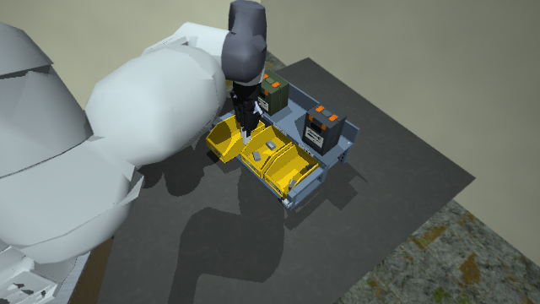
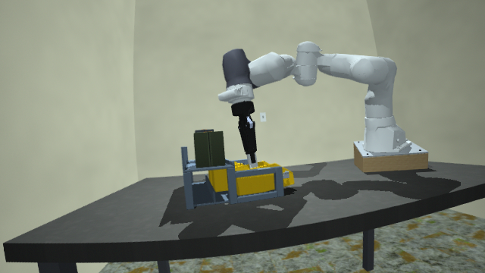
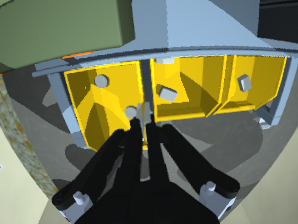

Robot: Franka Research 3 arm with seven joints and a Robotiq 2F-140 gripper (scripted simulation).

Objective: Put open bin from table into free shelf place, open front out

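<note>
Now: hand 150 mm short of the green box, 60 mm below it and 40 mm to the right of it. The rest, counted from my hand: dark grey box 190 mm to the right, 130 mm ahead, 70 mm above.
</note>
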